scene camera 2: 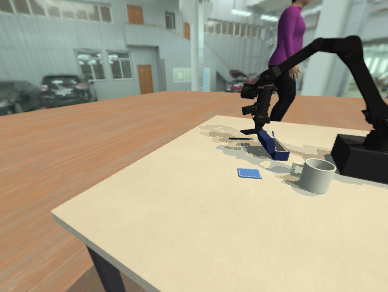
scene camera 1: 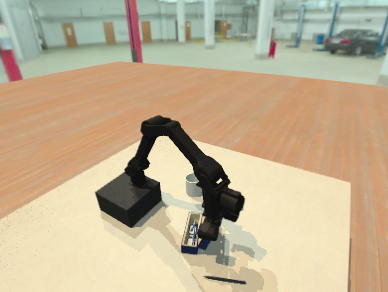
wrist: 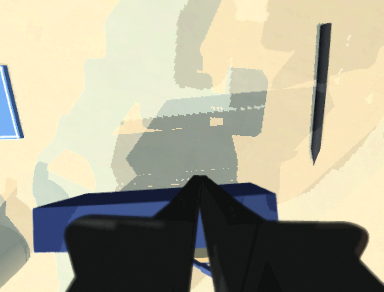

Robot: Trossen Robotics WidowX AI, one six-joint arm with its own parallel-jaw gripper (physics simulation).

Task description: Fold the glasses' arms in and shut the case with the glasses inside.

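Frame: origin at the arm's base, x back, y right, z up, level; metres.
Seen in the pictures: gripper, fingertip midpoint: (scene camera 2: pixel 256 133) (wrist: pixel 199 181); arm's base, link origin: (scene camera 2: pixel 377 148) (scene camera 1: pixel 138 182).
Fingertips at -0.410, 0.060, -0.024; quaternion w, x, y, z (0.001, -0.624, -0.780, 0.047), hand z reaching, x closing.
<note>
Pixels of each thing's top centre, then the offset from my fingertips to it, as dx, dy, dz. "spot": a spot on its surface instead.
- dark pen, top centre: (wrist: pixel 323 101) (scene camera 1: pixel 223 278) (scene camera 2: pixel 241 137) -0.085, +0.104, -0.072
- blue phone-like slab, top centre: (scene camera 2: pixel 249 172) +0.016, -0.242, -0.076
- grey mug, surface spot: (wrist: pixel 11 257) spot: +0.203, -0.194, -0.057
The dark blue case (scene camera 1: pixel 189 249) (scene camera 2: pixel 281 156) stands open on the table. Its lid (scene camera 2: pixel 267 144) (wrist: pixel 52 230) leans up and outward from the base. The blue glasses (scene camera 1: pixel 194 231) lie inside the base; one thin arm of the glasses (scene camera 2: pixel 273 134) sticks up above the rim in scene camera 2. In the wrist view a small blue piece of the glasses (wrist: pixel 203 267) shows between the fingers' outlines, and the rest is hidden. My gripper (scene camera 2: pixel 258 130) (wrist: pixel 199 181) is shut and empty, on the lid's outer side close to its upper edge. Whether it touches the lid is unclear.
A dark pen (scene camera 1: pixel 225 279) (scene camera 2: pixel 241 138) (wrist: pixel 321 90) lies beyond the lid. A blue phone-like slab (scene camera 2: pixel 249 173) (wrist: pixel 7 107) lies flat to one side. A grey mug (scene camera 1: pixel 192 185) (scene camera 2: pixel 316 177) (wrist: pixel 11 257) stands near the case, and the arm's black base box (scene camera 1: pixel 125 202) stands behind.
</note>
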